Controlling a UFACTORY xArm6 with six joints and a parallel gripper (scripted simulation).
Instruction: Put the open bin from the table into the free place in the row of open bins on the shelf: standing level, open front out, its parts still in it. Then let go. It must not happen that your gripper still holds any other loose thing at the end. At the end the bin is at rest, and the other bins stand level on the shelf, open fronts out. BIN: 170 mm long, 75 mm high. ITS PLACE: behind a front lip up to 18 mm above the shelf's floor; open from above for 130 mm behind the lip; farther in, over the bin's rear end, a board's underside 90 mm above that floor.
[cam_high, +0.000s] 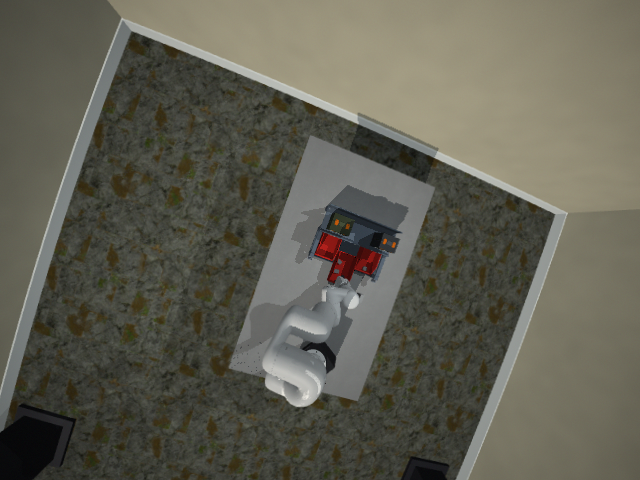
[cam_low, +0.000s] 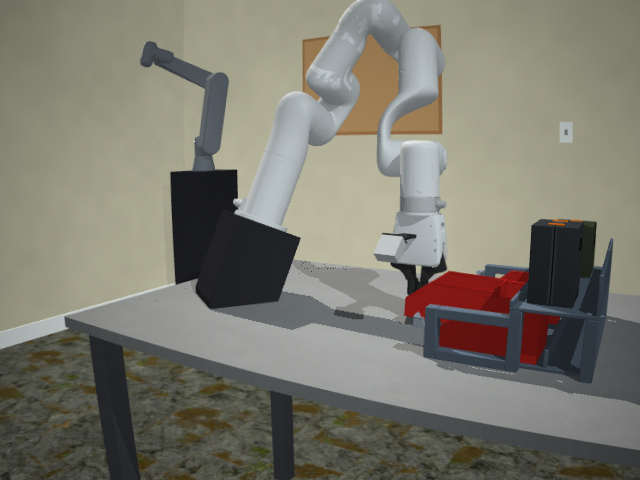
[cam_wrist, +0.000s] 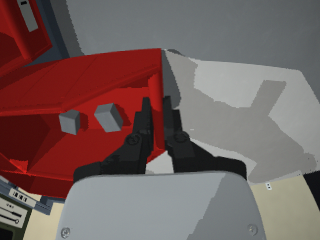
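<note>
Now: hand 9 cm short of the grey-blue shelf bar and 5 cm above it.
</note>
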